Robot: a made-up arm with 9 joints. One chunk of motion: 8 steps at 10 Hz.
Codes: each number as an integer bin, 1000 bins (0 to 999) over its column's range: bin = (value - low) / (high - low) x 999, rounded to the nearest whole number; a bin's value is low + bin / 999 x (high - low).
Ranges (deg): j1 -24..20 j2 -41..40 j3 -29..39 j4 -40..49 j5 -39..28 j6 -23..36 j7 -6..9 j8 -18..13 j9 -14..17
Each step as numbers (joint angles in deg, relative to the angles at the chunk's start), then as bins.
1 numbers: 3.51 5.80 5.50 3.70 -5.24 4.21 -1.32 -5.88 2.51
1 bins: 625 577 507 491 503 461 312 391 532
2 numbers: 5.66 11.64 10.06 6.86 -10.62 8.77 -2.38 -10.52 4.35
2 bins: 673 649 574 526 423 538 241 241 591
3 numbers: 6.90 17.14 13.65 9.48 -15.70 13.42 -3.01 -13.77 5.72
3 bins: 702 717 627 555 347 617 199 136 635
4 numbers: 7.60 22.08 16.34 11.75 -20.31 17.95 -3.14 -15.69 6.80
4 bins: 717 778 666 581 279 693 190 74 670
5 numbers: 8.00 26.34 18.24 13.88 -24.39 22.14 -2.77 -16.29 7.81
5 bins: 727 831 694 605 218 764 215 55 703
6 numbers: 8.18 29.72 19.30 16.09 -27.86 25.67 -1.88 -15.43 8.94
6 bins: 731 872 710 630 166 824 274 83 739
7 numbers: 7.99 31.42 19.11 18.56 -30.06 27.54 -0.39 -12.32 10.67
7 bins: 726 893 707 657 133 856 374 183 795
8 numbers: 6.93 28.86 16.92 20.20 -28.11 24.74 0.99 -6.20 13.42
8 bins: 702 862 675 676 162 808 466 380 884
